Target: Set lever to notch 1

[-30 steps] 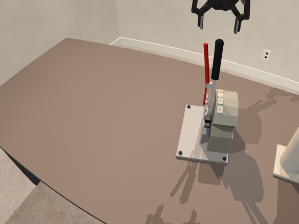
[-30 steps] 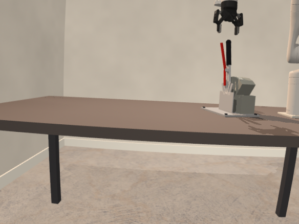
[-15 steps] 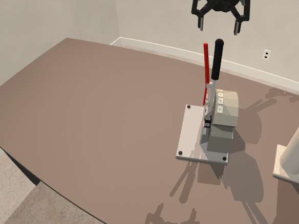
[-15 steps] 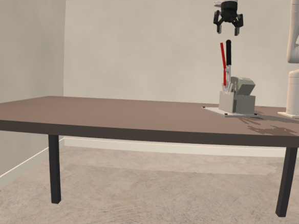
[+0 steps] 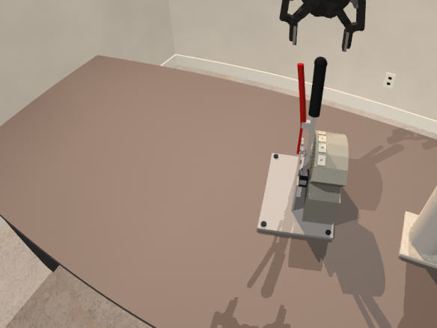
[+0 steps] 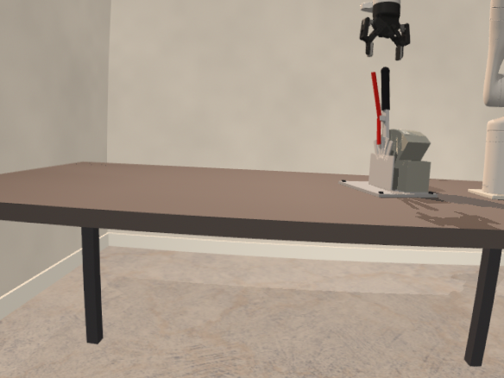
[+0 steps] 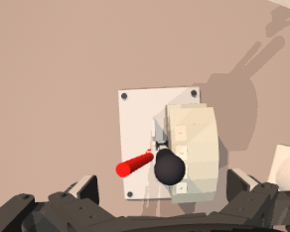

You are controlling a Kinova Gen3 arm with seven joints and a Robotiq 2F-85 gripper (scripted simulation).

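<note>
My hand is 180 mm above the red bar, 20 mm to the right of it and 10 mm short of it.
</note>
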